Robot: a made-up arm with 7 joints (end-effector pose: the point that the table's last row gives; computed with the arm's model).
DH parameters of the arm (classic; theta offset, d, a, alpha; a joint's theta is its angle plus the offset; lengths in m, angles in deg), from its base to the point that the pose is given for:
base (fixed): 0 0 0 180
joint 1: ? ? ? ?
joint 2: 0 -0.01 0 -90
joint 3: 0 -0.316 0 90
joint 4: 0 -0.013 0 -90
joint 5: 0 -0.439 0 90
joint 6: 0 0 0 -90
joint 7: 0 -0.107 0 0
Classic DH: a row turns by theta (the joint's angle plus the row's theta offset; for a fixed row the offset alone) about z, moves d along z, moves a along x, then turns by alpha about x.
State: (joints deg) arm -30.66 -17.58 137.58 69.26 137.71 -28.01 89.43
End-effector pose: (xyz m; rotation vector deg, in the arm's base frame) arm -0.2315 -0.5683 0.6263 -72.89 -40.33 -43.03
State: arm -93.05 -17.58 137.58 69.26 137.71 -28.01 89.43
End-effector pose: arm 0.3963 -0.4686 0.6263 -40.29 -70.21 8.42
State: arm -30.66 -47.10 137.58 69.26 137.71 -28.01 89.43
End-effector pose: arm -0.3203 -0.6209 0.3414 -50.00 -53.02 -63.26
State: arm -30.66 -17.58 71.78 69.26 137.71 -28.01 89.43
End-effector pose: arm 0.2752 -0.4064 0.7905 -49.94 -86.47 9.08
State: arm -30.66 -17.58 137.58 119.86 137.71 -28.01 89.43
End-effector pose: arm -0.0964 -0.4349 0.2105 -20.68 -35.22 -53.77
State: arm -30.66 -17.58 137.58 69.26 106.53 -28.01 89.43
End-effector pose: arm -0.2216 -0.5684 0.6514 -69.94 -71.33 -56.23
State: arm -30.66 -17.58 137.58 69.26 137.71 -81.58 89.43
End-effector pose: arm -0.1641 -0.5140 0.5838 -23.64 -51.36 -19.21
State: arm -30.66 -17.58 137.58 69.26 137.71 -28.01 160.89
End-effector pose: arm -0.2315 -0.5683 0.6263 -80.62 9.58 15.92
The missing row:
joint 1: 0 -0.288 0 90
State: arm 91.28 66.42 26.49 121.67 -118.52 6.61 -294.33
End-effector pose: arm -0.2247 -0.1937 -0.0804 9.96 15.73 23.57
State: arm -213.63 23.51 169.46 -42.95 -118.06 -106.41 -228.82
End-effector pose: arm -0.3078 -0.3685 0.7945 -83.66 -77.97 37.51
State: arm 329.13 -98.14 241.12 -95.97 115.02 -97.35 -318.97
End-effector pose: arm -0.0672 -0.5349 0.3756 -28.53 -0.63 -21.50
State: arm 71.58 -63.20 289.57 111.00 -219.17 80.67 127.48
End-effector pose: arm 0.3401 0.2204 0.5944 154.32 57.16 -16.95
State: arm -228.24 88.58 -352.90 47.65 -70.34 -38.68 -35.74
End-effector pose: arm -0.5597 -0.4298 -0.0537 -48.26 56.19 -60.94
